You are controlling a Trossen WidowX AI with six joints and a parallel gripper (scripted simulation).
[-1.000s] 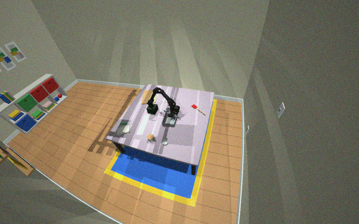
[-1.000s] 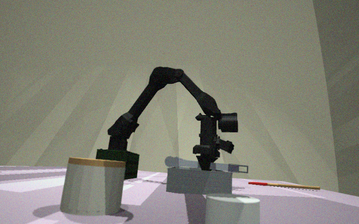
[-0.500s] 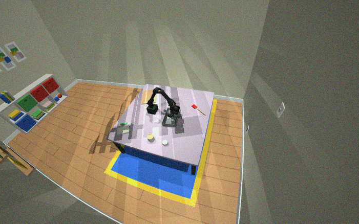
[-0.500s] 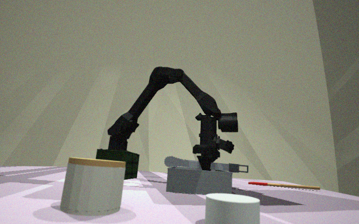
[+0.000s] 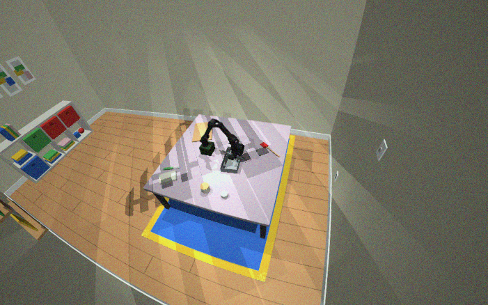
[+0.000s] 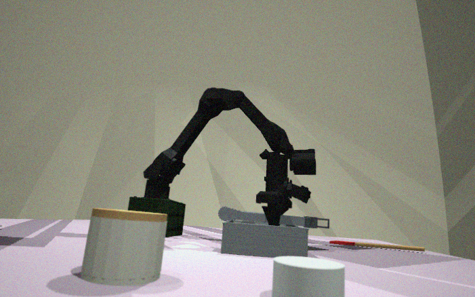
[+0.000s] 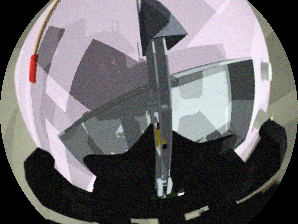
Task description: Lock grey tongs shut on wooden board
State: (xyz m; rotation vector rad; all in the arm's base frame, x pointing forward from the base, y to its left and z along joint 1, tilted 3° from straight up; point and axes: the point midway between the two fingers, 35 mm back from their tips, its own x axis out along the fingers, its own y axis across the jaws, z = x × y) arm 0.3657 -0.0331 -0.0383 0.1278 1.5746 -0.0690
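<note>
The grey roasting tin lies 3 cm behind my gripper tip and 2 cm to the right of it. From my gripper tip the other things lie so: lidded jar (13 cm behind, 43 cm to the right); then wooden board (59 cm behind, 33 cm to the left, 2 cm below); then red-headed spatula (28 cm ahead, 26 cm to the left, 2 cm below).
</note>
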